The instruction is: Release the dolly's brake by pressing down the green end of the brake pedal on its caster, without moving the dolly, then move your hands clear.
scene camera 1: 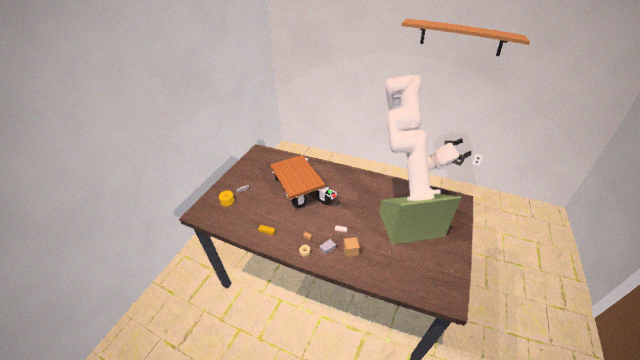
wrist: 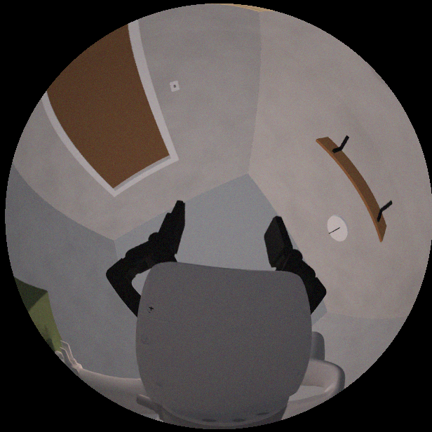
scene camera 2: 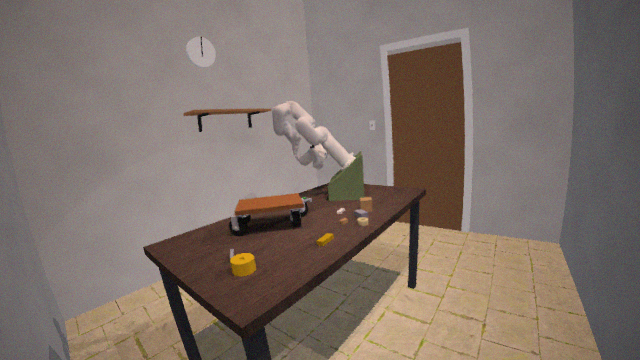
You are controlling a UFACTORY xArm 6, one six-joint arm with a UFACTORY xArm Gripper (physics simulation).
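The dolly (scene camera 1: 298,175) (scene camera 2: 269,204) has an orange-brown deck on dark casters and stands on the table toward the back left in scene camera 1. The brake pedal (scene camera 1: 330,193) sticks out at the caster on its robot-facing end, with a green spot and a red spot; in scene camera 2 its green end (scene camera 2: 304,199) shows small. Whether the pedal is tilted is too small to tell. My gripper (scene camera 1: 466,148) (wrist: 228,219) is open and empty, held high up beside the arm, well away from the dolly. The dolly does not show in the wrist view.
The arm stands on a green wedge base (scene camera 1: 422,220) (scene camera 2: 347,185). On the table (scene camera 1: 400,280) lie an orange cube (scene camera 1: 351,247), a purple block (scene camera 1: 327,246), a beige ring (scene camera 1: 300,251), a yellow bar (scene camera 1: 266,230) and a yellow cylinder (scene camera 1: 226,198). A wall shelf (scene camera 1: 465,31) (wrist: 357,180) hangs behind.
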